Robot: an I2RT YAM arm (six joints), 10 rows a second.
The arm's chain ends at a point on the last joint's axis. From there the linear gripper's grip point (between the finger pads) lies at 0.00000 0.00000 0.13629 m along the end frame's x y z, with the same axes.
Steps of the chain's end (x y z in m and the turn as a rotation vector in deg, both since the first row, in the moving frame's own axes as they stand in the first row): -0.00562, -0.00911, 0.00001, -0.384, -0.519, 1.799; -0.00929, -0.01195, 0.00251, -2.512, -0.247, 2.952; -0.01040, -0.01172, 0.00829, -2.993, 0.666, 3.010; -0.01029, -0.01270, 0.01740, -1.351, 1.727, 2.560; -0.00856, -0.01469, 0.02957, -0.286, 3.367, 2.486; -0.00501, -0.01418, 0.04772, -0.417, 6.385, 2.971; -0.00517, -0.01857, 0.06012, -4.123, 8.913, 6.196
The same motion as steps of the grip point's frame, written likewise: -0.00687, -0.00822, 0.00000, -0.384, -0.519, 1.799; -0.01003, -0.00599, 0.00238, -2.512, -0.247, 2.952; -0.00900, -0.00457, 0.00809, -2.993, 0.666, 3.010; -0.00626, -0.00940, 0.01730, -1.351, 1.727, 2.560; -0.00057, -0.01384, 0.02933, -0.286, 3.367, 2.486; 0.01011, -0.01280, 0.04687, -0.417, 6.385, 2.971; 0.01536, -0.00769, 0.05812, -4.123, 8.913, 6.196
